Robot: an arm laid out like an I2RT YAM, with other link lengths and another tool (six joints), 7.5 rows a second.
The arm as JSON. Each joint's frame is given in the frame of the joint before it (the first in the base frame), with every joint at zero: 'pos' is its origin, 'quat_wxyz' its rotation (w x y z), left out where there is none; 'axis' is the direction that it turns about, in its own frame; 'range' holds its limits. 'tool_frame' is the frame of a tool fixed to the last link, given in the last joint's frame.
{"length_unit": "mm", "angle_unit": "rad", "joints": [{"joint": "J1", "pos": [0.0, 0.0, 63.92], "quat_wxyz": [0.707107, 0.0, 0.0, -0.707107], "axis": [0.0, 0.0, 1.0], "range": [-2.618, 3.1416]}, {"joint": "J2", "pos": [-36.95, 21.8, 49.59], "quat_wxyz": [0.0, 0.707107, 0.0, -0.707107], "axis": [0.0, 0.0, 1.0], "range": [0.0, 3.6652]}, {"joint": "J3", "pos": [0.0, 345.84, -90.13], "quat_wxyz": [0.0, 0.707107, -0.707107, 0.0], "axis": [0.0, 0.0, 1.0], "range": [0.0, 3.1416]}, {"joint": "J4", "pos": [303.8, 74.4, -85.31], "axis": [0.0, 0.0, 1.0], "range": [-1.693, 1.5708]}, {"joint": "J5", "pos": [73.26, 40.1, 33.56], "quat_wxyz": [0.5, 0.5, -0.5, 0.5], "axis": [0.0, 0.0, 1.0], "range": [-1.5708, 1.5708]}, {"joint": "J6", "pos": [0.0, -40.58, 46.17], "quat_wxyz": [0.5, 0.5, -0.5, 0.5], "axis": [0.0, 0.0, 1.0], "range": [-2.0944, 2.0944]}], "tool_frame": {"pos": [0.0, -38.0, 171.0], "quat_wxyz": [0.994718, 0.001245, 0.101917, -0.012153]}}
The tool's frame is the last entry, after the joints.
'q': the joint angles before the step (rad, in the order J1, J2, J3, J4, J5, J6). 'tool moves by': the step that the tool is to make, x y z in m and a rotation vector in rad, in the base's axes. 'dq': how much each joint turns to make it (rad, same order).
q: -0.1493, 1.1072, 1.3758, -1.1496, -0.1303, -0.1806
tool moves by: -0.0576, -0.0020, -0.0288, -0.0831, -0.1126, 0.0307
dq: -0.0495, -0.2848, -0.2756, 0.1026, -0.0086, -0.1020
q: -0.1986, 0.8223, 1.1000, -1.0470, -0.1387, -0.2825
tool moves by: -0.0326, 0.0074, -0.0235, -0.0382, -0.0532, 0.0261
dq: 0.0028, -0.1727, -0.1433, 0.0253, 0.0011, -0.0360
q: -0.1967, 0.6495, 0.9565, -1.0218, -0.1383, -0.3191
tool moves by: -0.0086, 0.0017, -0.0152, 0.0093, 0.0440, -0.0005
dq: 0.0000, -0.0095, -0.0200, -0.0343, 0.0000, 0.0007
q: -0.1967, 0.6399, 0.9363, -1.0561, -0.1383, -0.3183
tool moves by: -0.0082, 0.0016, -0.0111, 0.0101, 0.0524, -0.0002
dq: 0.0008, 0.0061, -0.0003, -0.0469, 0.0009, 0.0005
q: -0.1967, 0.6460, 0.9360, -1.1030, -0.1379, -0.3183
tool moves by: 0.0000, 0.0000, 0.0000, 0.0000, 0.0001, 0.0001
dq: -0.0002, 0.0001, 0.0001, -0.0001, -0.0002, -0.0002
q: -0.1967, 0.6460, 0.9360, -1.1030, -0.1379, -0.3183
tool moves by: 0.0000, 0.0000, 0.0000, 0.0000, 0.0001, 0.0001
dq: -0.0002, 0.0001, 0.0001, -0.0001, -0.0002, -0.0002
